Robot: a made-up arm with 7 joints.
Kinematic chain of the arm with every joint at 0, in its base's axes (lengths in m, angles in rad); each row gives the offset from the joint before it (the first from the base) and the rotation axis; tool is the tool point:
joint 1: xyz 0 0.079 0 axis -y
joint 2: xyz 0 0.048 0 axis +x
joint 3: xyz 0 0 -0.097 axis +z
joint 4: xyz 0 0 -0.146 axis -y
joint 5: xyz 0 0 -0.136 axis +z
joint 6: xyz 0 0 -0.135 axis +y
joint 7: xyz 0 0 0 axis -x
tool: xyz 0 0 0
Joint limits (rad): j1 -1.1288..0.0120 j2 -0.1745..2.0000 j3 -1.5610..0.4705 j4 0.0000..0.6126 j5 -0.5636..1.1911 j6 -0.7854..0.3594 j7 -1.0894..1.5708
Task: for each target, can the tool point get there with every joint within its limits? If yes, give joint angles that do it. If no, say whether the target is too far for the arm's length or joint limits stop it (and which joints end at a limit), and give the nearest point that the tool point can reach.
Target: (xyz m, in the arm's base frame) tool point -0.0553 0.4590 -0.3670
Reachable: yes | joints -0.5022 0.8101 -0.1809 0.5015 -0.1590 0.2372 0.4991
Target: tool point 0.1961 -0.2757 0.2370
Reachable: no: joint limits stop it (at a limit: joint 1, joint 2, joint 4) | nearest point 0.0697 -0.0934 -0.4322 | short by 0.705 m
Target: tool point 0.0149 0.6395 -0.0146
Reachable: yes | joints -0.6698 1.6213 -0.9346 0.1293 0.1069 0.0221 0.3402
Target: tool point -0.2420 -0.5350 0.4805
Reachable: no: too far | nearest point -0.3886 -0.1071 -0.1856 | short by 0.805 m
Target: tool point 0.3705 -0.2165 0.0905
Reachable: no: joint limits stop it (at a limit: joint 1, joint 2, joint 4) | nearest point 0.1182 -0.0594 -0.4376 | short by 0.606 m
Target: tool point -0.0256 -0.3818 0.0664
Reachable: no: joint limits stop it (at a limit: joint 1, joint 2, joint 3, joint 4) | nearest point -0.3886 -0.1071 -0.1856 | short by 0.520 m
